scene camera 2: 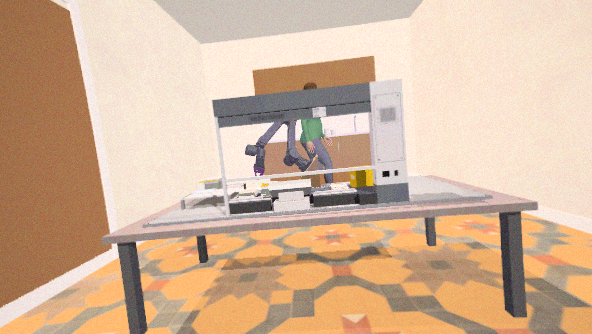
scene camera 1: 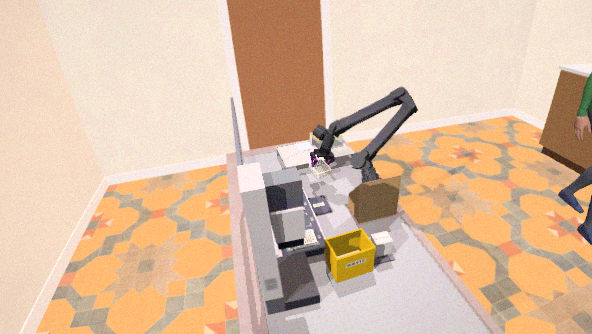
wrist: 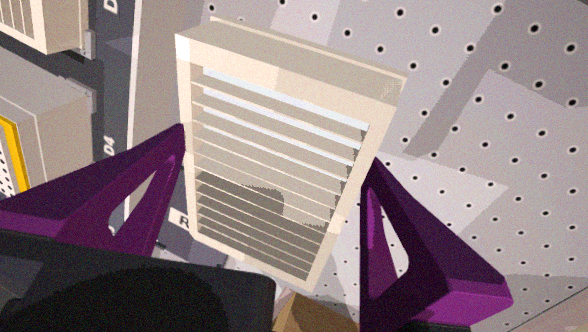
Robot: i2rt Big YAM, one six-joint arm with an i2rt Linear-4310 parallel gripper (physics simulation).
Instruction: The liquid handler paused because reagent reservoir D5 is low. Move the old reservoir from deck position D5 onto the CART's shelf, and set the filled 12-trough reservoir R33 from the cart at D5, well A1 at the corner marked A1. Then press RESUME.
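Places are measured from the arm's base along level axes (x right, y ahead, z up), in centimetres.
Where they show: gripper, fingertip midpoint: (scene camera 2: 257, 180) (scene camera 1: 319, 166) (wrist: 277, 149); arm's base at its link origin: (scene camera 1: 372, 185).
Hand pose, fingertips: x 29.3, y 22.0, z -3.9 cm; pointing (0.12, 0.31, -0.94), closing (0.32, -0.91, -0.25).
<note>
Things, the pixels of their centre, and the offset from my fingertips. "spot": a spot on its surface instead. Level surfaces: height alone.
- cream 12-trough reservoir at the middle of its body: (wrist: 272, 174) (scene camera 1: 320, 168) (scene camera 2: 260, 180) dx -1.6, dy -0.4, dz -0.2 cm
- dark deck at its surface level: dz -5.4 cm
- dark pad at a spot on its surface: (scene camera 1: 325, 208) spot: dx -26.0, dy +0.9, dz -9.6 cm
- yellow waste bin at the middle of its body: (scene camera 1: 349, 255) (scene camera 2: 362, 178) dx -64.8, dy -2.5, dz -3.7 cm
- white box at the middle of its body: (scene camera 1: 380, 246) dx -61.2, dy -16.8, dz -5.3 cm
- Yellow-rimmed labware at a spot on its surface: (wrist: 65, 130) spot: dx -11.6, dy +14.8, dz -3.0 cm
My gripper (scene camera 1: 321, 161) (scene camera 2: 258, 172) (wrist: 277, 149) is shut on a cream 12-trough reservoir (scene camera 1: 321, 170) (wrist: 265, 192), one purple finger at each long side. Pale blue strips show in several troughs; no name is readable on it. It hangs above the perforated table top, beside the liquid handler (scene camera 2: 389, 135). In the wrist view the dark deck (wrist: 114, 75) with the D4 mark is to the left; position D5 is hidden. A dark pad (scene camera 1: 325, 208) carries a white label; in the wrist view its label (wrist: 180, 218) begins with R. The white cart (scene camera 1: 288, 159) stands beyond the gripper.
A yellow waste bin (scene camera 1: 354, 266) (scene camera 2: 361, 178) stands beside the handler, with a white box (scene camera 1: 382, 241) near it. A brown panel (scene camera 1: 378, 201) stands near the arm base. Yellow-rimmed labware (wrist: 65, 130) sits left of the gripper. A person (scene camera 2: 313, 131) stands behind the table.
</note>
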